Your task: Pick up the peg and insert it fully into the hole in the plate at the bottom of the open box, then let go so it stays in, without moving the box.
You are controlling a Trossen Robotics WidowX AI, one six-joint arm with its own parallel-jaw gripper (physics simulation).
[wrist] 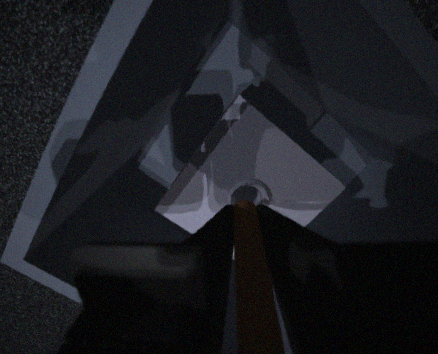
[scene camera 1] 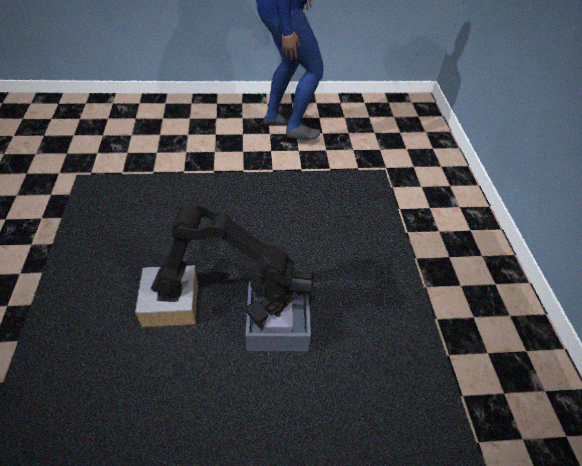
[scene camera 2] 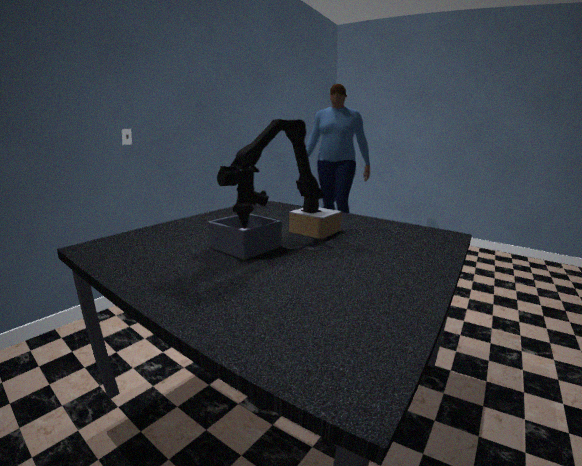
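Where they show: gripper, fingertip midpoint: (wrist: 244,212) (scene camera 1: 277,312) (scene camera 2: 244,227); arm's base at its link origin: (scene camera 1: 169,292) (scene camera 2: 310,211).
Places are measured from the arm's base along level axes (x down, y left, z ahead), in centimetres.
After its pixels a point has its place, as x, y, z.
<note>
The orange-brown peg (wrist: 256,280) @[-2.8, -4.1, 33.7] (scene camera 1: 281,306) @[-5.2, -5.7, 34.8] is between my fingers. My gripper (wrist: 244,212) @[1.7, -3.8, 33.7] (scene camera 1: 278,309) @[1.7, -3.8, 33.7] (scene camera 2: 244,224) @[1.7, -3.8, 33.7] is shut on it and points down inside the open box (scene camera 1: 277,343) @[3.9, -13.0, 34.3] (scene camera 2: 245,243) @[3.4, 6.6, 42.2] (wrist: 85,100) @[-0.8, -3.4, 25.0], which is grey-blue. A pale, raised square plate (scene camera 1: 279,323) @[3.2, -6.7, 34.5] (wrist: 300,175) @[3.2, -0.1, 35.2] is in the box. Its round hole (wrist: 266,191) @[2.9, -2.3, 34.3] shows in the wrist view just past the peg's far end. The peg's end overlaps the near edge of the hole there. I cannot tell whether it is in the hole or above it. The dark fingers hide the near part of the hole.
The box walls stand close around my gripper. The arm's base stands on a wooden block with a white top (scene camera 1: 146,295) @[0.1, -1.5, -6.8] (scene camera 2: 315,226) @[4.2, 7.5, 6.2], beside the box on the dark table (scene camera 1: 200,400) @[9.0, -29.1, 13.7] (scene camera 2: 310,320) @[9.0, 45.8, 56.8]. A person (scene camera 1: 302,65) (scene camera 2: 338,135) stands beyond the table.
</note>
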